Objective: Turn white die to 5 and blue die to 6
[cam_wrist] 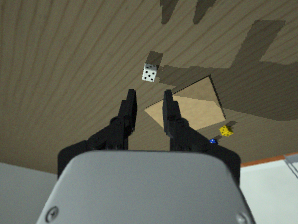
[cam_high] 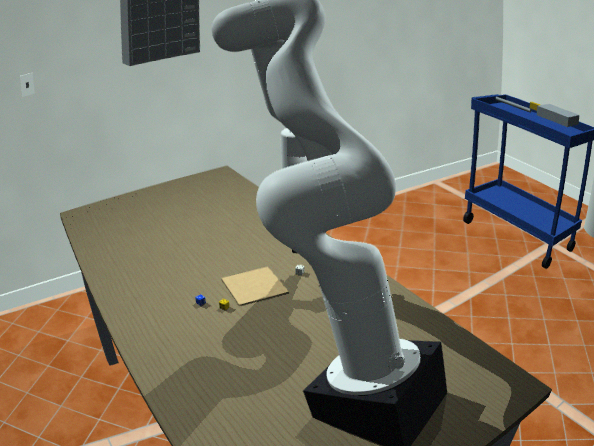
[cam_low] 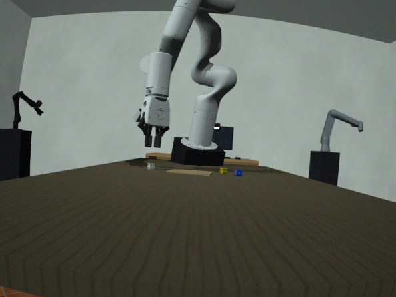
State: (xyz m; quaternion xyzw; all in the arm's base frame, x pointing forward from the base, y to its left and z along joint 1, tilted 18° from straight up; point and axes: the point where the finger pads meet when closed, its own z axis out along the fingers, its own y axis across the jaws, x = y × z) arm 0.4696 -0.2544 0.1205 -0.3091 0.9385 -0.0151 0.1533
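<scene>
The white die lies 9 cm below my hand. The rest, counted from my hand: tan mat 4 cm ahead, 13 cm to the left, 9 cm below; yellow die 1 cm ahead, 26 cm to the left, 9 cm below; blue die 6 cm ahead, 29 cm to the left, 9 cm below.
</scene>
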